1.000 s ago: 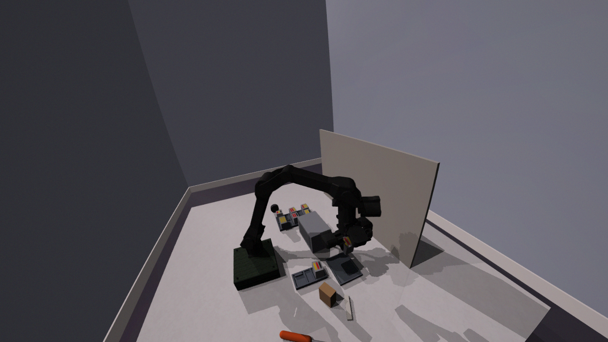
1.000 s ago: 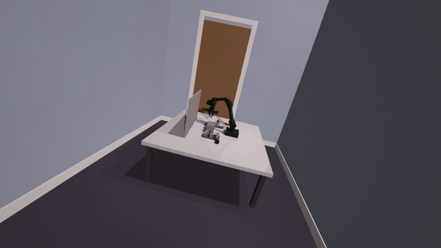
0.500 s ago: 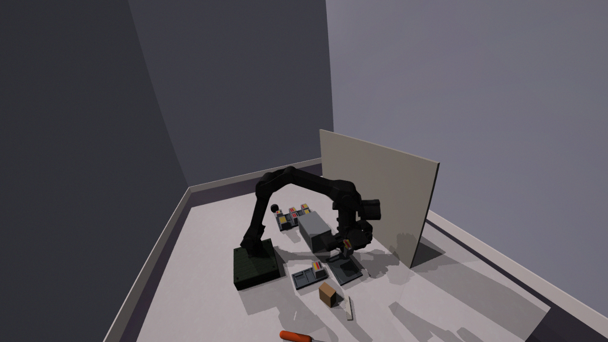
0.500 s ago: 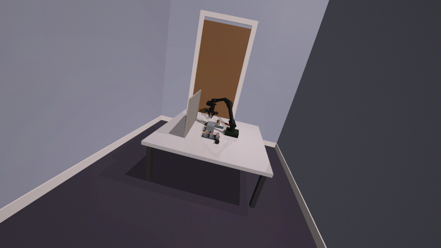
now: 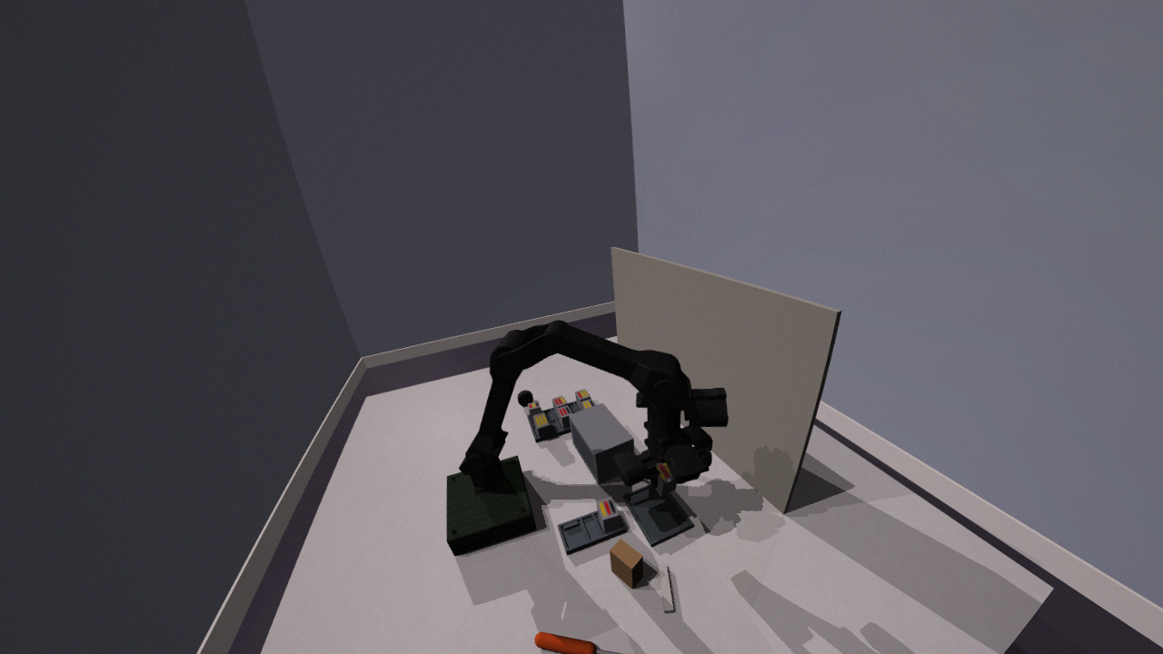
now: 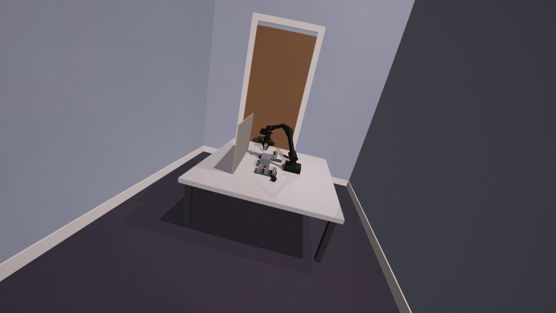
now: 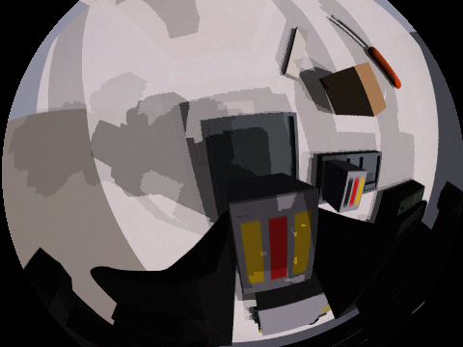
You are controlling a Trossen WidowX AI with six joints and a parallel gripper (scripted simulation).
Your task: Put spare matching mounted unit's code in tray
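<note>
Now: the grey-blue tray 10 mm behind my gripper tip and 90 mm below it. The rest, counted from my gripper tip: brown box 120 mm behind, 90 mm to the right, 60 mm below; then tall beige panel 190 mm ahead, 240 mm to the left, 130 mm above; then grey mounted unit 60 mm behind, 220 mm to the left, 40 mm below.
</note>
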